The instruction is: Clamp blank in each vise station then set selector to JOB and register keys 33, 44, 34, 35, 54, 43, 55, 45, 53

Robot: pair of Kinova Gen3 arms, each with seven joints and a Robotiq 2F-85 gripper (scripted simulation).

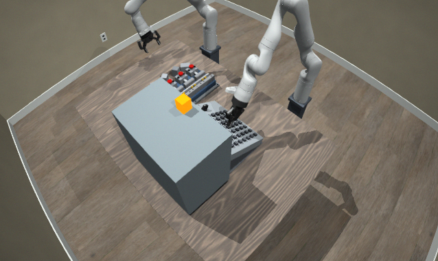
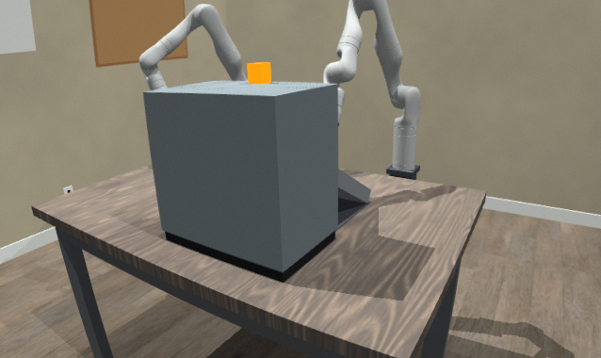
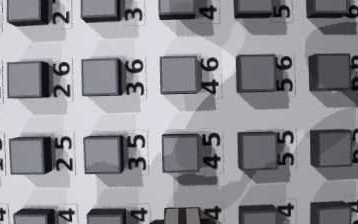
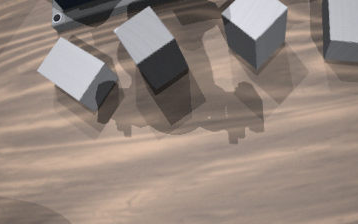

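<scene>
The key is 4 cm to the left of my left hand, 4 cm below it and 2 cm behind it. The rest, counted from my left hand: black selector knob (16 cm to the right, 1 cm below); then keypad (6 cm below, 5 cm to the right, 3 cm ahead).
</scene>
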